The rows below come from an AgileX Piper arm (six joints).
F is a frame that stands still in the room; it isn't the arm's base.
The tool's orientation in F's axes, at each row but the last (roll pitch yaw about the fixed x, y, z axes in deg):
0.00 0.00 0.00
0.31 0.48 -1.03
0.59 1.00 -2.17
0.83 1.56 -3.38
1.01 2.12 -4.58
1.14 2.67 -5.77
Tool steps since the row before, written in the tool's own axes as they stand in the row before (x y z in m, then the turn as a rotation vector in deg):
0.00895 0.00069 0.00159 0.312 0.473 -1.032
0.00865 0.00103 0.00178 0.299 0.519 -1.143
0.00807 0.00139 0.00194 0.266 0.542 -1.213
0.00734 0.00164 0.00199 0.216 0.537 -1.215
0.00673 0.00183 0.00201 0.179 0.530 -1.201
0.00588 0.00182 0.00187 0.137 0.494 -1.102
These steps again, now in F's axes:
0.00895 0.00069 0.00159 0.312 0.473 -1.032
0.00868 0.00086 0.00171 0.299 0.520 -1.143
0.00815 0.00106 0.00181 0.266 0.545 -1.212
0.00747 0.00117 0.00181 0.215 0.543 -1.213
0.00692 0.00125 0.00179 0.178 0.539 -1.197
0.00611 0.00117 0.00163 0.137 0.505 -1.097

